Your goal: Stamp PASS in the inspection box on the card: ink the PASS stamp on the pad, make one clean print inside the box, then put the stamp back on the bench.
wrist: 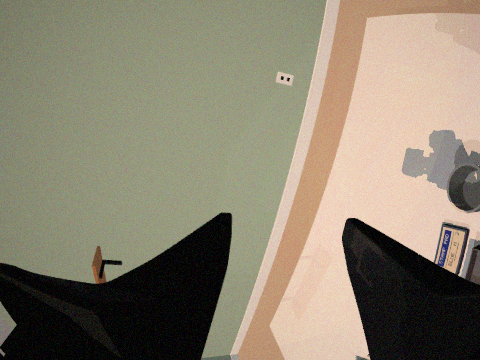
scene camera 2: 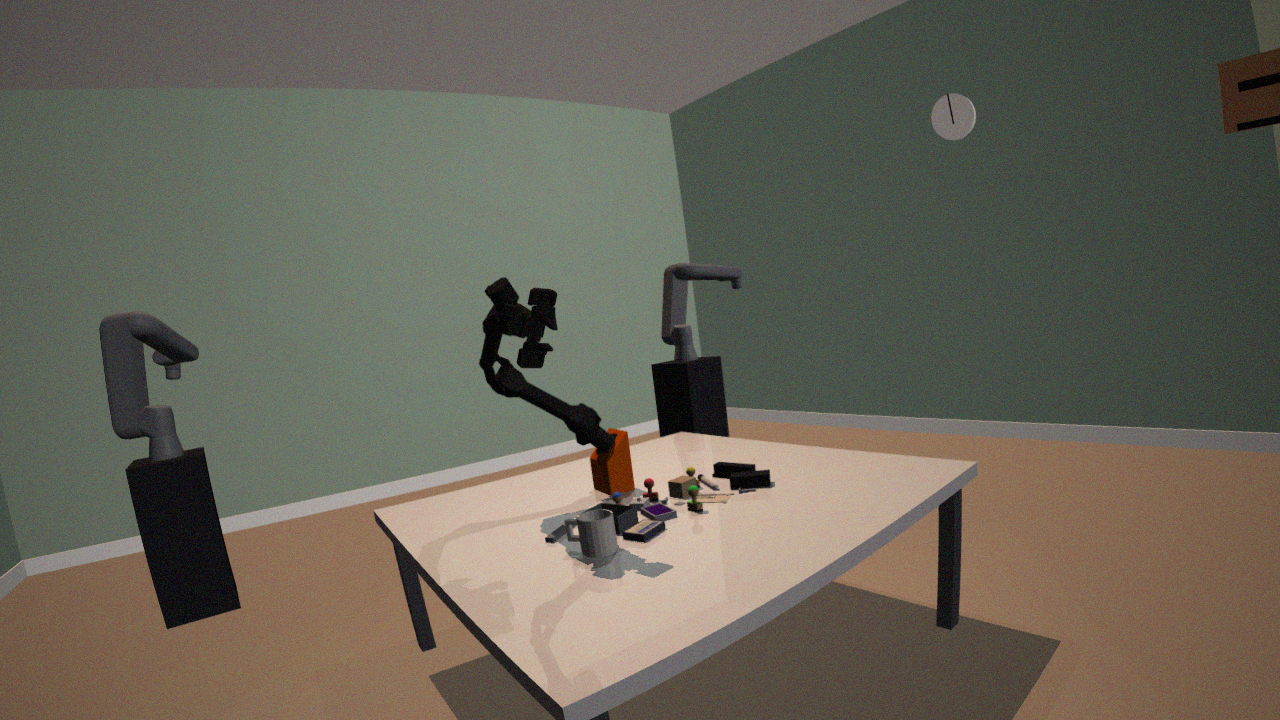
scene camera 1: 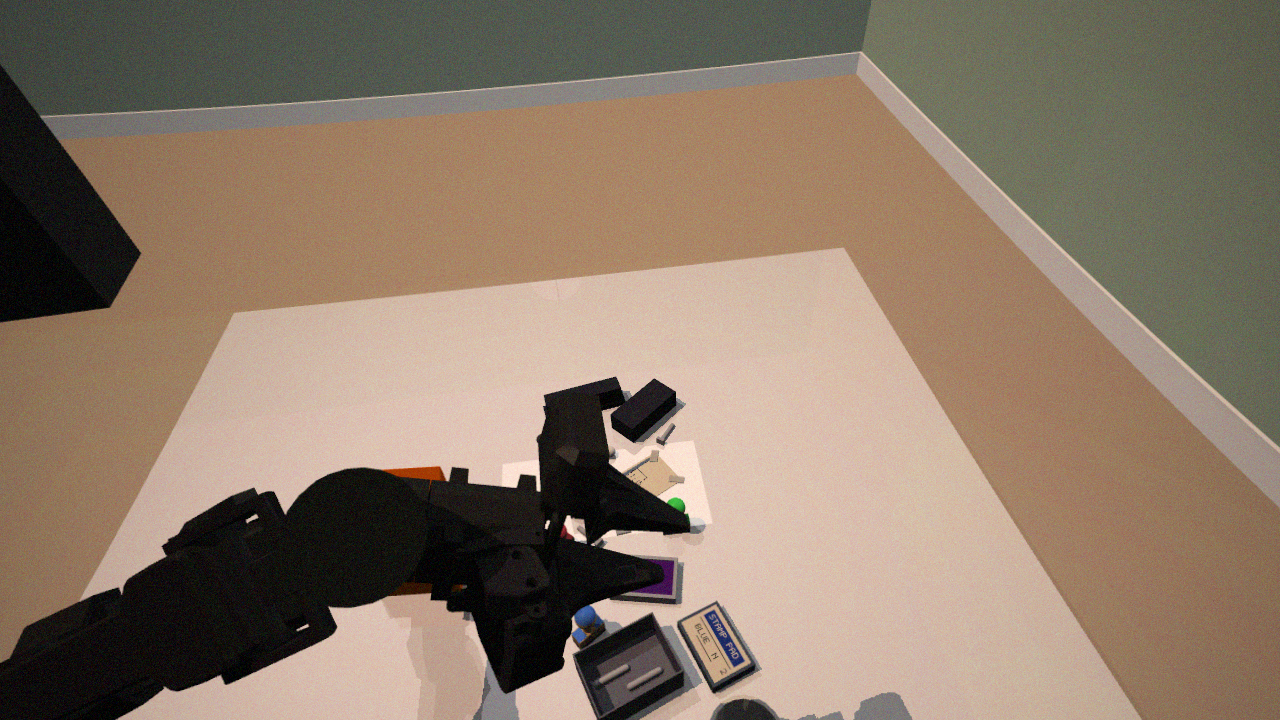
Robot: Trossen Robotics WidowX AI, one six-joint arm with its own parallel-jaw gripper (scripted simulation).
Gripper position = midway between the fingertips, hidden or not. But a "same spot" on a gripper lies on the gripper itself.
My gripper shows in the wrist view, in scene camera 2 (553, 340) and in scene camera 1. The same spot on my gripper: (wrist: 170, 300) is (scene camera 1: 610, 530).
